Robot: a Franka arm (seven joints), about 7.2 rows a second.
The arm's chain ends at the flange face. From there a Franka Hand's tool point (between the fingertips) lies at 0.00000 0.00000 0.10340 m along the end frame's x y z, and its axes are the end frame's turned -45 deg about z.
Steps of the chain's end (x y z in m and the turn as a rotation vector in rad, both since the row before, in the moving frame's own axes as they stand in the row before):
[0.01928 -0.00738 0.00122 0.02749 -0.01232 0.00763]
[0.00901 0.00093 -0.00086 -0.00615 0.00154 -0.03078]
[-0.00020 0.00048 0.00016 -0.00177 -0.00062 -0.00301]
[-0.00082 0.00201 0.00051 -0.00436 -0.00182 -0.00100]
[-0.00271 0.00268 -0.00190 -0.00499 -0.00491 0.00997]
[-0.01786 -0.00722 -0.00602 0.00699 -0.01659 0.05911]
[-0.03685 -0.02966 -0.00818 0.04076 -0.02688 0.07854]
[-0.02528 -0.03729 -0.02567 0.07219 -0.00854 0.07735]
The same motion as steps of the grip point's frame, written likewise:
[0.01997 0.00551 0.00117 0.02815 0.01073 0.00763]
[0.00539 0.00760 -0.00086 -0.00544 -0.00326 -0.03078]
[-0.00066 0.00028 0.00016 -0.00081 -0.00169 -0.00301]
[-0.00245 0.00103 0.00051 -0.00180 -0.00437 -0.00100]
[-0.00454 -0.00002 -0.00190 -0.00006 -0.00700 0.00997]
[-0.00817 -0.01948 -0.00604 0.01667 -0.00679 0.05911]
[-0.00388 -0.05193 -0.00830 0.04783 0.00981 0.07854]
[0.01337 -0.04996 -0.02594 0.05708 0.04501 0.07735]

